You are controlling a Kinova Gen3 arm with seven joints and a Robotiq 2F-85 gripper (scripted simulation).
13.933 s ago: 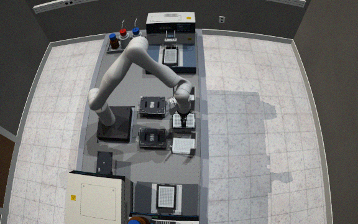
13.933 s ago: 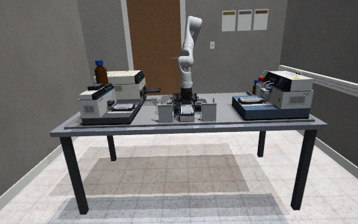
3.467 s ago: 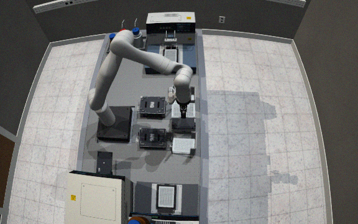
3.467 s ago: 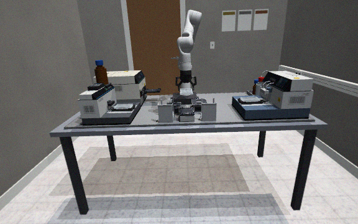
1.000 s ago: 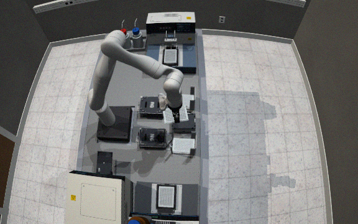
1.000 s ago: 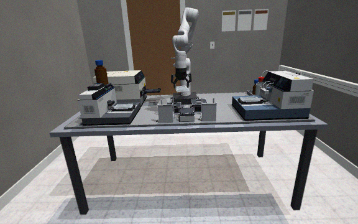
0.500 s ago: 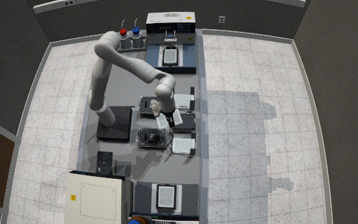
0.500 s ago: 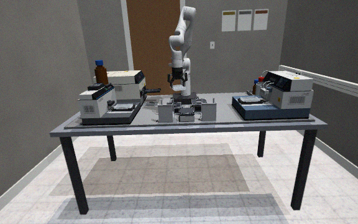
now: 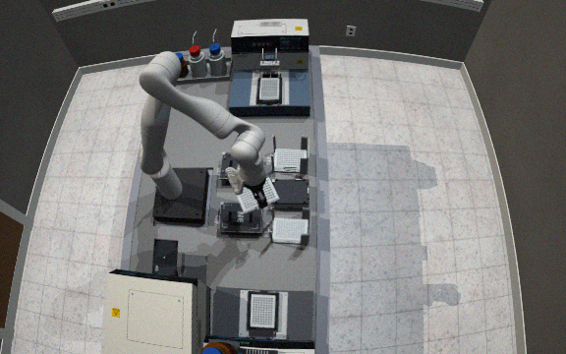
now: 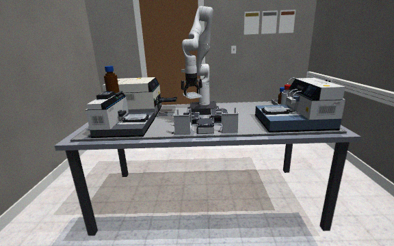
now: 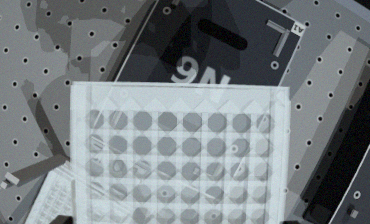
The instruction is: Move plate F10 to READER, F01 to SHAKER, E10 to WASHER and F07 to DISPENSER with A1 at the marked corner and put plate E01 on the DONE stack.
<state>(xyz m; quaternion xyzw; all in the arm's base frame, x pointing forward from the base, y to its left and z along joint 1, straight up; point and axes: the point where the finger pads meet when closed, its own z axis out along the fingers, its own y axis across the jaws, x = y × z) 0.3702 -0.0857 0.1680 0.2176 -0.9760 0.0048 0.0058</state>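
Now: the dark pull-out tray 35 cm behind my hand, 22 cm to the right of it and 11 cm below it. From my hand the other things lie so: washer nest: 56 cm to the left, 13 cm below, 2 cm ahead; then regrip nest: 19 cm to the left, 16 cm below, 9 cm behind.
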